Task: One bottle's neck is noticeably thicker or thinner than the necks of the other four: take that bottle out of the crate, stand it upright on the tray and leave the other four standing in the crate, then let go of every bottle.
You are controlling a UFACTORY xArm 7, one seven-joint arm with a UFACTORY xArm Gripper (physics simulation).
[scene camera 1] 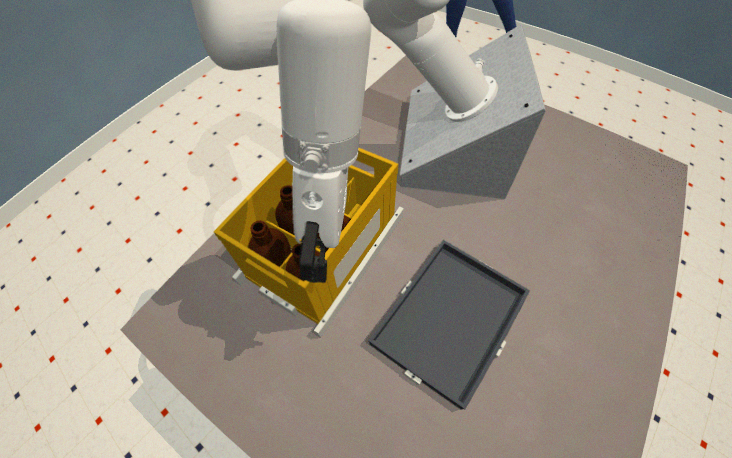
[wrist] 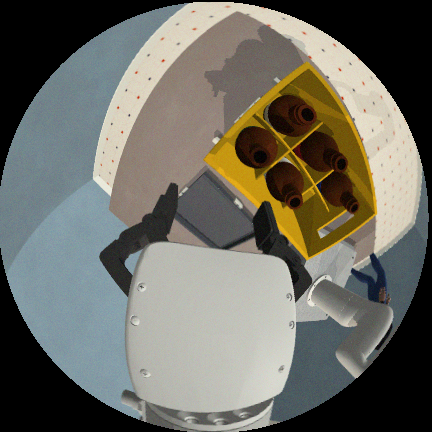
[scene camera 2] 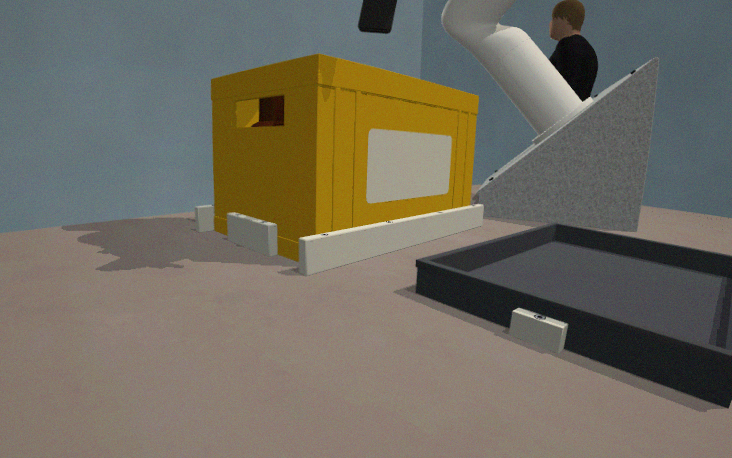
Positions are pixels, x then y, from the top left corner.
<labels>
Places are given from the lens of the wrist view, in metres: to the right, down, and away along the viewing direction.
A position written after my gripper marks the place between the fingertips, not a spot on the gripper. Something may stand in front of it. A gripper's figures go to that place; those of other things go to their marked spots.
my gripper (wrist: 218,201): 0.01, -0.01, 0.14
white-banded bottle (wrist: 284,181): 0.12, -0.06, 0.20
</labels>
